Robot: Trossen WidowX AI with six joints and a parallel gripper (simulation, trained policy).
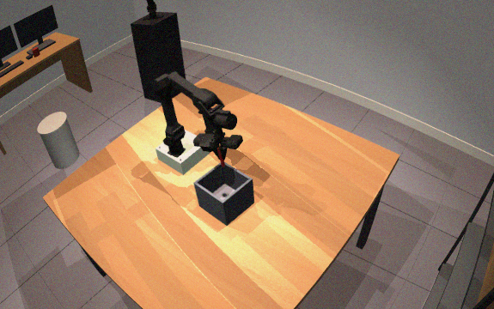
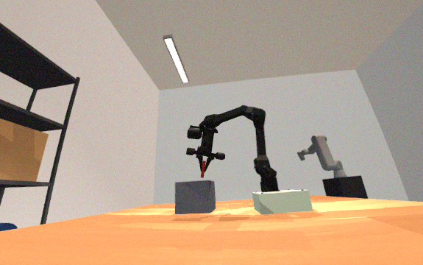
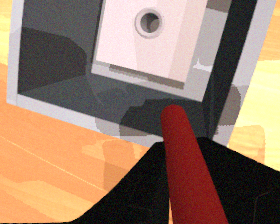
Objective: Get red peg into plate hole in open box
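Right now the pale plate is 4 cm ahead of my gripper tip, 6 cm to the right of it and 13 cm below it. The rest, counted from my gripper tip: red peg (1 cm above).
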